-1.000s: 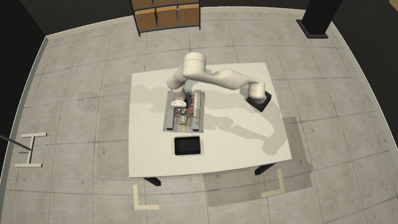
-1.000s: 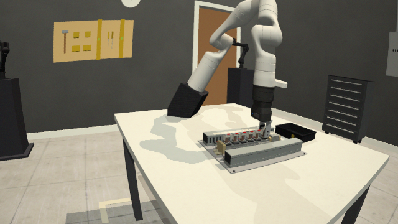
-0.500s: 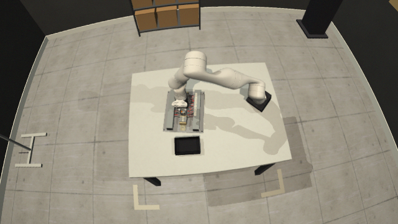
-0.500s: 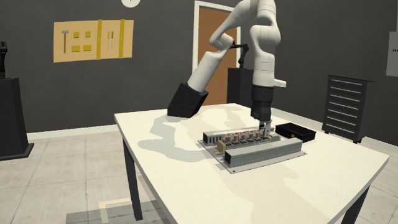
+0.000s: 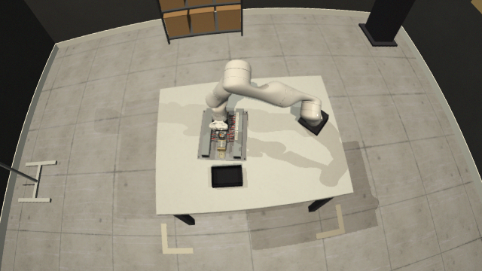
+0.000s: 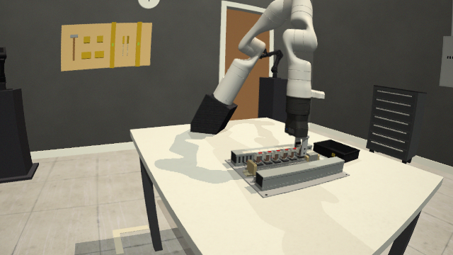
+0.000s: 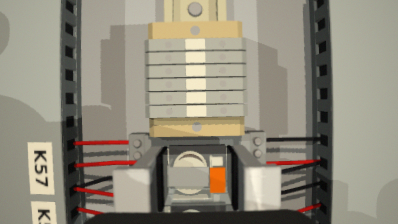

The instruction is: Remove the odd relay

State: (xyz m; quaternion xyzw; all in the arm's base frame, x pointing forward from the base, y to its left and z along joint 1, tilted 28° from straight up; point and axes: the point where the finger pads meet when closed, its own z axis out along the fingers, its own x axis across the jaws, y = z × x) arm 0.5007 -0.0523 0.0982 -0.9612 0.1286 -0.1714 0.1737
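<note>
Right now my hand is 10 mm above the clear relay. From my hand the other things lie so: black parts tray (220 mm to the left, 50 mm below, 10 mm ahead); relay panel (40 mm to the right, 40 mm below, 10 mm behind).
</note>
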